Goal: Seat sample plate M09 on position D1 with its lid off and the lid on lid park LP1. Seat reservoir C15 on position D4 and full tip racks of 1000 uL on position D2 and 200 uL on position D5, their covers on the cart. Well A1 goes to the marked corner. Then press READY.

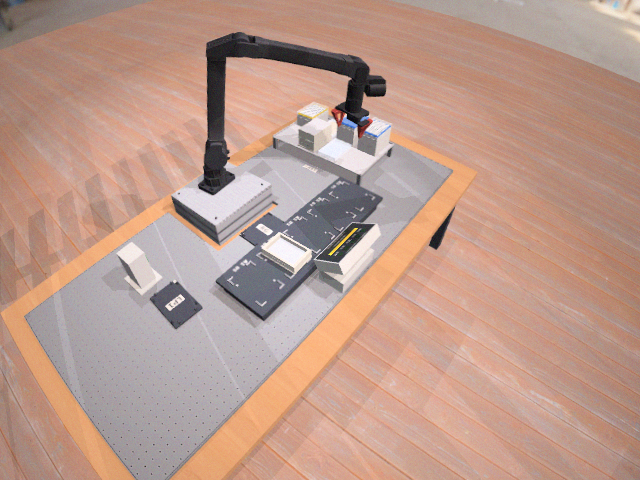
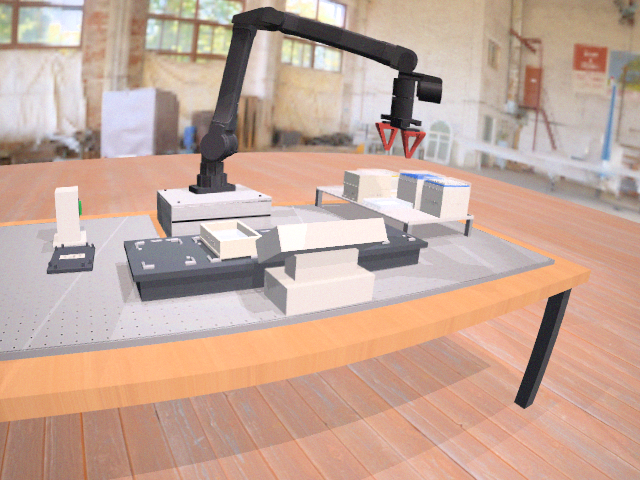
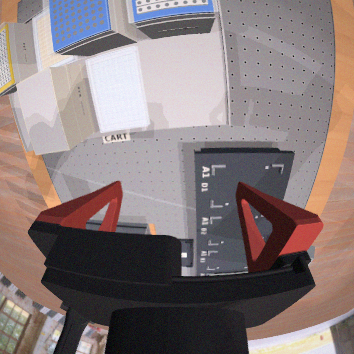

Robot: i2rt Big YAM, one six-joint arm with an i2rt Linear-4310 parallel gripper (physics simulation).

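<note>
My gripper (image 1: 349, 129) (image 2: 398, 153) (image 3: 178, 187) is open and empty, above the cart (image 1: 357, 160) (image 3: 185, 90). On the cart stand a blue-topped rack (image 2: 413, 188) (image 3: 80, 22), a white-topped rack with blue edges (image 1: 377, 139) (image 2: 447, 200) (image 3: 172, 6), a yellow-edged rack (image 1: 313, 112) (image 3: 4, 60), a cream box (image 1: 315, 136) (image 2: 367, 186) (image 3: 55, 107) and a flat whitish plate (image 1: 336, 149) (image 2: 387, 203) (image 3: 119, 90). A cream open tray (image 1: 285, 253) (image 2: 230, 240) sits on the dark deck (image 1: 248, 289) (image 2: 165, 254) (image 3: 245, 160); its position label is hidden. Lid park LP1 (image 1: 178, 311) (image 2: 72, 264) bears no lid. Plate codes are unreadable.
A display console (image 1: 346, 248) (image 2: 330, 237) stands along the deck's front side. A white post (image 1: 135, 266) (image 2: 67, 217) with a green button (image 2: 80, 207) stands beside LP1. The arm's grey base block (image 1: 222, 206) (image 2: 214, 206) is behind the deck, near the dark RG pad (image 1: 253, 235).
</note>
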